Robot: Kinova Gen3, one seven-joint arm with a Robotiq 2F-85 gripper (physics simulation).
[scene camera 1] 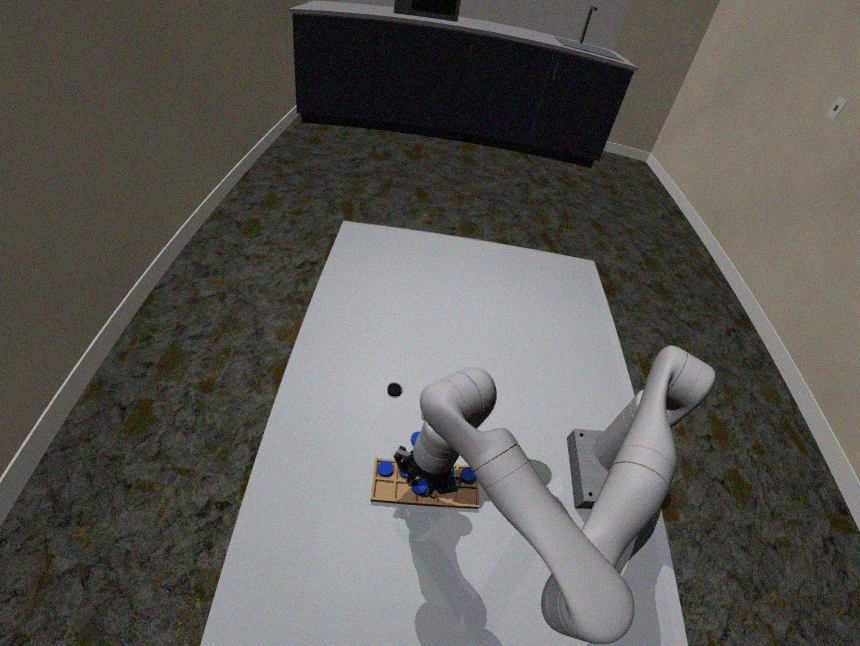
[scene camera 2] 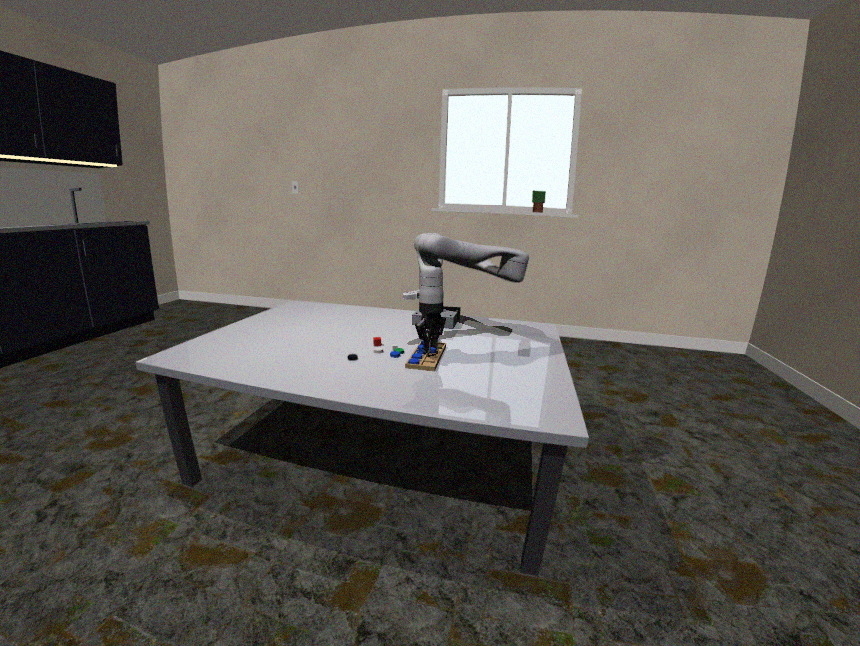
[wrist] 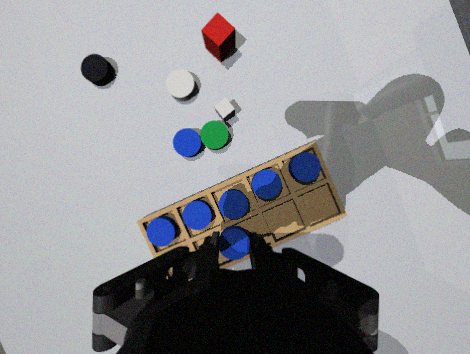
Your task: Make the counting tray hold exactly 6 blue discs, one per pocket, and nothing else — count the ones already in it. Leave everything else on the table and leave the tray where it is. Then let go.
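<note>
The wooden counting tray (scene camera 1: 384, 490) (scene camera 2: 420, 366) (wrist: 320, 204) has two rows of pockets. Each pocket of its far row in the wrist view holds a blue disc, from the left end disc (wrist: 161, 231) to the right end disc (wrist: 305, 167). My gripper (scene camera 1: 425, 485) (scene camera 2: 431, 349) (wrist: 234, 240) is shut on another blue disc (scene camera 1: 419, 489) (wrist: 234, 241), at the middle pocket of the near row. The disc looks level and close to the tray; whether it touches the pocket floor I cannot tell. The two near-row pockets right of it are empty; my fingers partly hide those to its left.
A loose blue disc (scene camera 2: 394, 353) (wrist: 187, 142) touches a green disc (wrist: 215, 135) beyond the tray. A small white cube (wrist: 225, 108), a white disc (wrist: 180, 84), a red block (scene camera 2: 376, 341) (wrist: 218, 35) and a black disc (scene camera 1: 394, 389) (scene camera 2: 352, 356) (wrist: 95, 68) lie farther off.
</note>
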